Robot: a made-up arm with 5 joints. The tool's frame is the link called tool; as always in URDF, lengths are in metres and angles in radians. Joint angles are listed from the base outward. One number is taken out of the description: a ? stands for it. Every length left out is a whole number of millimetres.
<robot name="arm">
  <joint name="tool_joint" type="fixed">
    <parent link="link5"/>
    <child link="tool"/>
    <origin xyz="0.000 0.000 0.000" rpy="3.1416 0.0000 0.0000"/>
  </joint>
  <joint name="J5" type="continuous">
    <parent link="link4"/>
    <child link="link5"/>
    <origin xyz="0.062 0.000 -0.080" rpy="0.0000 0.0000 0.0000"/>
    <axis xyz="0 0 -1"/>
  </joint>
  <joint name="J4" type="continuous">
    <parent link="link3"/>
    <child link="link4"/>
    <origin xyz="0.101 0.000 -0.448" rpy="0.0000 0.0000 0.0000"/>
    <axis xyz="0 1 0"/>
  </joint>
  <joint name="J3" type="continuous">
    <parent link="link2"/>
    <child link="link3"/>
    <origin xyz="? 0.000 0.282" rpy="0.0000 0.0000 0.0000"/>
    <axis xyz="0 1 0"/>
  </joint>
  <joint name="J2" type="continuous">
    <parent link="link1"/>
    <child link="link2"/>
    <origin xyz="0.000 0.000 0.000" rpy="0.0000 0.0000 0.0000"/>
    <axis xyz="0 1 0"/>
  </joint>
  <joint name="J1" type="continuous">
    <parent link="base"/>
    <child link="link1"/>
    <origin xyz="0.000 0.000 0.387" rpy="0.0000 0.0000 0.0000"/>
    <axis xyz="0 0 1"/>
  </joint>
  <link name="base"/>
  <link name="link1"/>
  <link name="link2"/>
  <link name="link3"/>
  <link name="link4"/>
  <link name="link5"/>
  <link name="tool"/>
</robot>
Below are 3 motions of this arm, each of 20 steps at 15 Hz.
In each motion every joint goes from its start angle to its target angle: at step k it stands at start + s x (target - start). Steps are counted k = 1, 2, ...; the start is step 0. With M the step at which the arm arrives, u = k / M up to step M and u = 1 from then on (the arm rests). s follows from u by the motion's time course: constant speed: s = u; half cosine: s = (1 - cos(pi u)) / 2; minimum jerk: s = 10 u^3 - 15 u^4 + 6 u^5.
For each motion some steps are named. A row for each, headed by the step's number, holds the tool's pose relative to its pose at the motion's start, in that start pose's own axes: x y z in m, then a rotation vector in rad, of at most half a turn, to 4 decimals.
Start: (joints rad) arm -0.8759 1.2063 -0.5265 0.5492 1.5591
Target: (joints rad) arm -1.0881 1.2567 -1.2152 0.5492 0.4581
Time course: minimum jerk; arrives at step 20
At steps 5, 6, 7, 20:
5: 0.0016 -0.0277 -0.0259 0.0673 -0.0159 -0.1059
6: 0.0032 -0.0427 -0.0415 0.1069 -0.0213 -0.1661
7: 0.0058 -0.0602 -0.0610 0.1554 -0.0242 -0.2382
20: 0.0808 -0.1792 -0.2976 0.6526 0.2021 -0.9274

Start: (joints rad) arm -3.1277 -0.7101 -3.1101 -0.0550 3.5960
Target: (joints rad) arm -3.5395 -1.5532 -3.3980 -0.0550 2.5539
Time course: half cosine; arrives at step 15
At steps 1, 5, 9, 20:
1: -0.0070 0.0065 -0.0012 -0.0081 -0.0098 -0.0147
5: -0.1477 0.1543 -0.0560 -0.1658 -0.2436 -0.3249
9: -0.3183 0.3915 -0.2623 -0.3364 -0.7215 -0.7708
20: -0.3943 0.5272 -0.5226 -0.3614 -1.1999 -1.0266

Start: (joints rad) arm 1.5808 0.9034 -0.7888 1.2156 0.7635
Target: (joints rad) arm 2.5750 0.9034 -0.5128 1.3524 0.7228
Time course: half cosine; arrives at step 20
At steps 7, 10, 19, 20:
7: -0.0489 -0.0265 0.0476 -0.2709 0.1022 -0.0608
10: -0.0789 -0.0316 0.0921 -0.4981 0.1900 -0.0881
19: -0.1090 0.0020 0.1778 -0.9865 0.3957 -0.0718
20: -0.1091 0.0027 0.1786 -0.9925 0.3985 -0.0710

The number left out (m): 0.053
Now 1 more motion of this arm.
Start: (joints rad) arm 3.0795 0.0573 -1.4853 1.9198 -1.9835
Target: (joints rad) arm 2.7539 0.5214 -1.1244 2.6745 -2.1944
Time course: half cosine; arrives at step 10
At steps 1, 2, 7, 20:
1: -0.0059 0.0028 0.0094 0.0338 0.0192 0.0018
2: -0.0226 0.0095 0.0369 0.1307 0.0771 0.0061
7: -0.1254 -0.0070 0.2910 0.9772 0.8117 -0.0237
20: -0.1353 -0.0289 0.3532 1.1869 1.0757 -0.0606

